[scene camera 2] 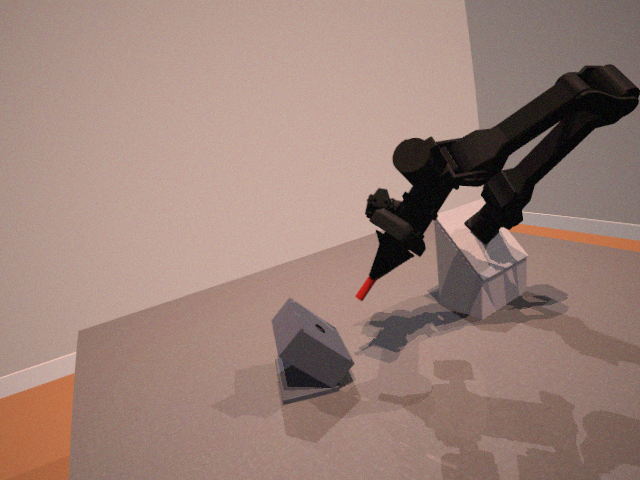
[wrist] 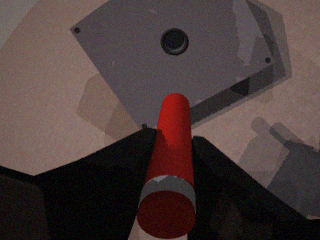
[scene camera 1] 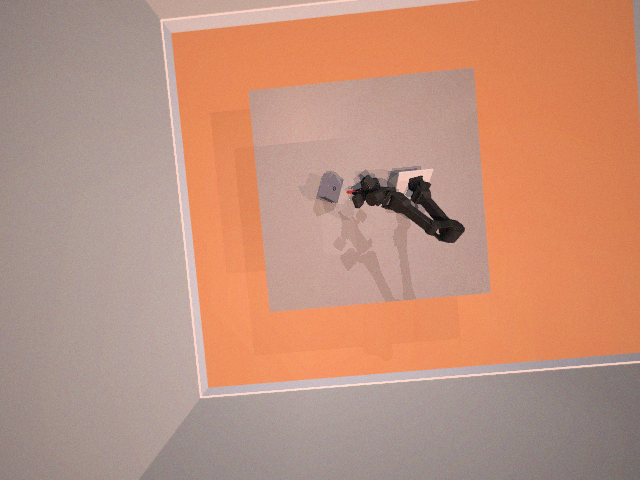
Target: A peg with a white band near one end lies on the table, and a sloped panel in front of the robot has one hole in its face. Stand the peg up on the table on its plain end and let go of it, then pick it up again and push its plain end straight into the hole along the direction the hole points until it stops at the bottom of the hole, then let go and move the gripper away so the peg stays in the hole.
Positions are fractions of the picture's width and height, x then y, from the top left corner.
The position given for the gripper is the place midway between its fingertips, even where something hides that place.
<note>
The gripper (scene camera 2: 0.58,0.58) carries a red peg (wrist: 0.53,0.82). Also in view: a sloped grey panel (scene camera 2: 0.51,0.74) and a base plate (scene camera 2: 0.46,0.80).
The gripper shows as well in the wrist view (wrist: 0.54,0.60). The sloped grey panel shows as well in the wrist view (wrist: 0.40,0.21).
</note>
